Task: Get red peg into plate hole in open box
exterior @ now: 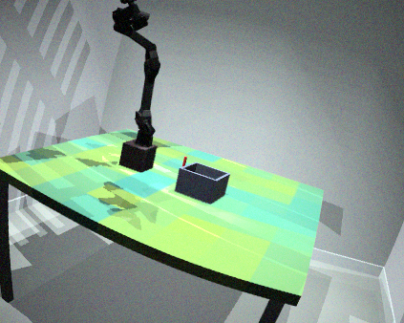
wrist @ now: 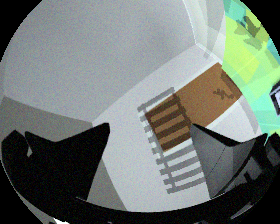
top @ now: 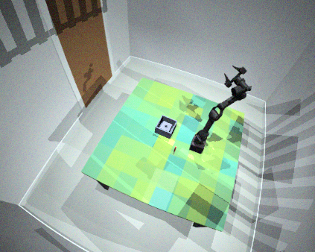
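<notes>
Right now my gripper tip is 66 cm above the red peg, 42 cm to the right of it and 19 cm short of it. Also, from my gripper tip: dark box 68 cm below, 34 cm ahead, 24 cm to the left.
</notes>
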